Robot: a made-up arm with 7 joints.
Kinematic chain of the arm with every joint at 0, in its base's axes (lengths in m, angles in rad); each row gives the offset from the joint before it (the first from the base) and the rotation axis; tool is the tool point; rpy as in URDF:
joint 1: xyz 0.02 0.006 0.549 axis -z
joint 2: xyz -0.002 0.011 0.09 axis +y
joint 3: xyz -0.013 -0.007 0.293 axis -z
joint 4: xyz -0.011 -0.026 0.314 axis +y
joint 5: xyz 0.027 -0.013 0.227 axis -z
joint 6: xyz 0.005 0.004 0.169 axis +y
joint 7: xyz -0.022 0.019 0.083 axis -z
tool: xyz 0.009 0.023 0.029 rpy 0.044 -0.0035 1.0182
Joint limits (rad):
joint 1: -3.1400..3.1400
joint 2: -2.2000..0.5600
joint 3: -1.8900..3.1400
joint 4: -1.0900..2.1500
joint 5: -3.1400..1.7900
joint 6: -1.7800..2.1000
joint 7: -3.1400..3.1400
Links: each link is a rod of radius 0.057 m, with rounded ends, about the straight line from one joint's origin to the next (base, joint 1, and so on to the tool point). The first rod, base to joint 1, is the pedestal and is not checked.
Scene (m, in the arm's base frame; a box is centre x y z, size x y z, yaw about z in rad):
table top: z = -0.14
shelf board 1: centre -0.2 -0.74 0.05 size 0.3 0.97 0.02 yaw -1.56
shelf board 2: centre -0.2 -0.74 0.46 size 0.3 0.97 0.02 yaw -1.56
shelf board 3: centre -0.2 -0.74 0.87 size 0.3 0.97 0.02 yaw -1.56
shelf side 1: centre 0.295 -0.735 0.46 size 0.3 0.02 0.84 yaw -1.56
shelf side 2: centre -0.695 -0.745 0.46 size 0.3 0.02 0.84 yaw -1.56
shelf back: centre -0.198 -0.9 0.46 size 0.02 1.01 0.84 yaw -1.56
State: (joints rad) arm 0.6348 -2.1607 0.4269 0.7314 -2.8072 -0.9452 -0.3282
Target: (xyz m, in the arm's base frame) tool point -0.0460 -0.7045 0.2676
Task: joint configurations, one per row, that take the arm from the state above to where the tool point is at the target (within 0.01 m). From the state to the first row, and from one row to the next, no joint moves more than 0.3 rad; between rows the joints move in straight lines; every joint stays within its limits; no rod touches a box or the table.
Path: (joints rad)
1: 0.3471 -2.1686 0.5836 0.8263 -2.7962 -0.9574 -0.3325
2: 0.0593 -2.1764 0.7403 0.9212 -2.7852 -0.9695 -0.3368
3: -0.2284 -2.1843 0.8970 1.0161 -2.7742 -0.9817 -0.3411
4: -0.5162 -2.1921 1.0537 1.1109 -2.7632 -0.9938 -0.3455
5: -0.8039 -2.2000 1.2103 1.2058 -2.7522 -1.0060 -0.3498

